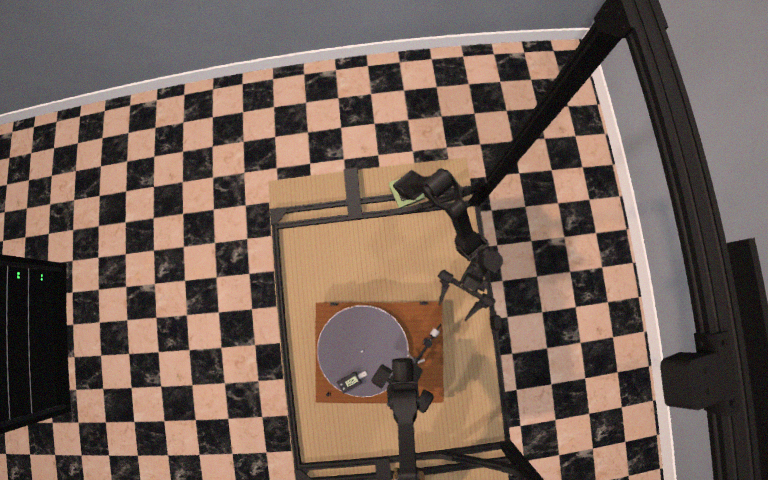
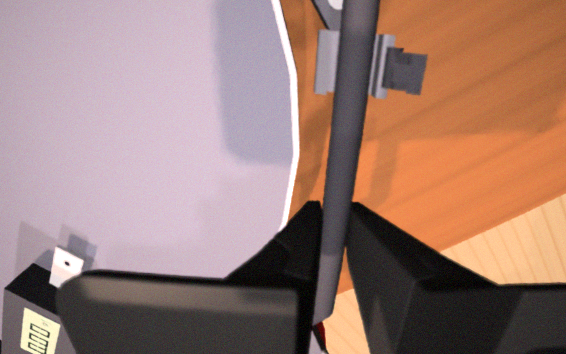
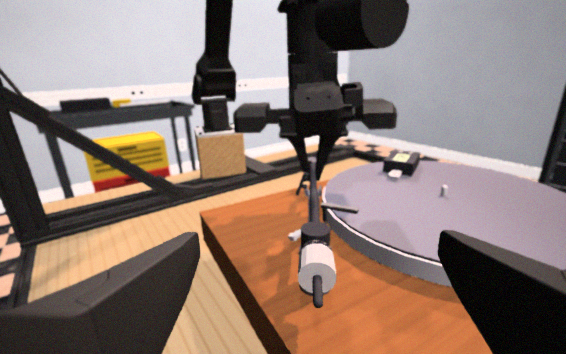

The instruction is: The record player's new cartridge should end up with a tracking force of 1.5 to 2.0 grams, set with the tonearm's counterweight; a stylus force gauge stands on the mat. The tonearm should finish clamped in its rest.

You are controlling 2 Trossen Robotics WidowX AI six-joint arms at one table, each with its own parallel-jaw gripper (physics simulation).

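Frame: origin at the left arm's base, x ahead, y left, z up, level; millimetres.
Seen in the pictures: left gripper, fingertip midpoint: (image 2: 331,213); right gripper, fingertip midpoint: (image 1: 452,313) (image 3: 316,242); left arm's base at its link origin: (image 3: 217,129); right arm's base at its link origin: (image 1: 406,190).
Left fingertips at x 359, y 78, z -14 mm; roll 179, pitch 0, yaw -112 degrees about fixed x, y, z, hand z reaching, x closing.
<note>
Offsets run from my left fingertips to a thing's middle. Level surfaces: height alone.
The tonearm (image 1: 428,341) (image 2: 350,110) (image 3: 313,200) runs beside the grey mat @(14 mm down) (image 1: 356,333) (image 2: 125,125) (image 3: 480,200). My left gripper (image 1: 402,363) (image 2: 331,213) (image 3: 312,180) is shut on the tonearm tube near its head end. A small grey rest (image 2: 327,62) lies under the tube; whether the tube sits in it or is clamped, I cannot tell. The white counterweight @(176 mm ahead, 78 mm right, 9 mm up) (image 1: 434,332) (image 3: 317,270) is at the tonearm's rear end. My right gripper (image 1: 453,310) (image 3: 316,242) is open and empty, facing the counterweight from behind. The black stylus gauge @(17 mm back, 156 mm left, 4 mm down) (image 1: 351,382) (image 2: 40,315) (image 3: 401,162) stands on the mat.
The wooden plinth (image 1: 321,316) (image 2: 475,75) (image 3: 390,310) bears the mat and tonearm. A thin dark bar @(92 mm ahead, 12 mm right, 5 mm up) (image 3: 340,207) and a small white lever @(82 mm ahead, 60 mm right, 26 mm down) (image 3: 294,234) are beside the tube. The spindle @(79 mm ahead, 143 mm left, 23 mm down) (image 3: 444,190) rises from the mat. A black frame surrounds the table.
</note>
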